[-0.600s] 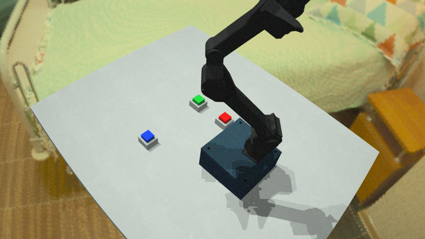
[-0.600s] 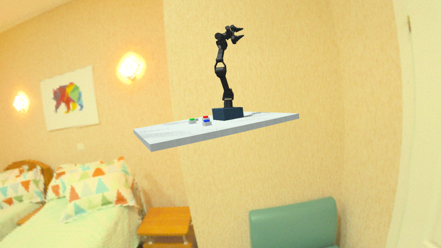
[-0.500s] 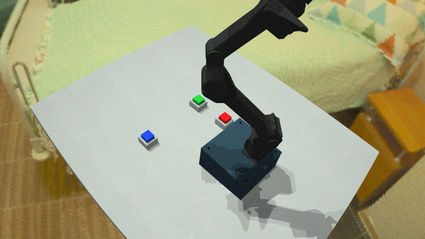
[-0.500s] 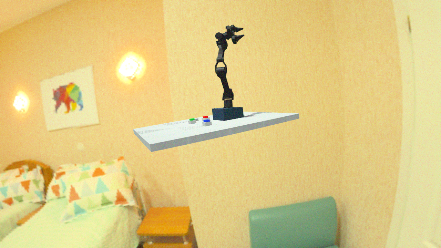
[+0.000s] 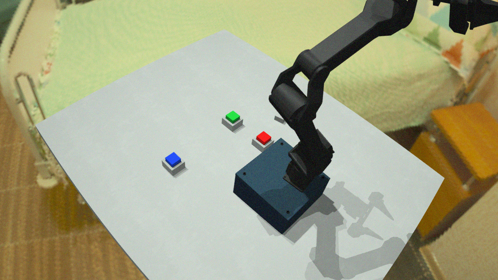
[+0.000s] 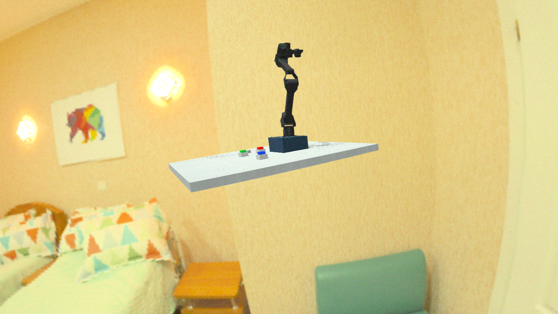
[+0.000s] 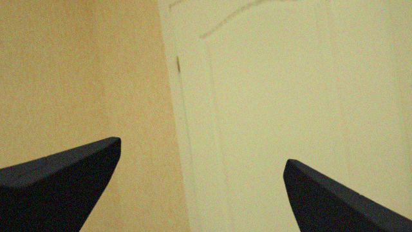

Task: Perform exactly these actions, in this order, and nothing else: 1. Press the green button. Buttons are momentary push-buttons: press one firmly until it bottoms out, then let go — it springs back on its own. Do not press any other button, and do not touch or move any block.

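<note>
The green button lies 67 cm below my gripper tip, 54 cm ahead of it and 1 cm to the right of it. The rest, counted from my gripper tip: red button 67 cm below, 41 cm ahead, 1 cm to the right; then small grey block 69 cm below, 44 cm ahead, 15 cm to the right; then blue button 67 cm below, 55 cm ahead, 23 cm to the left.
</note>
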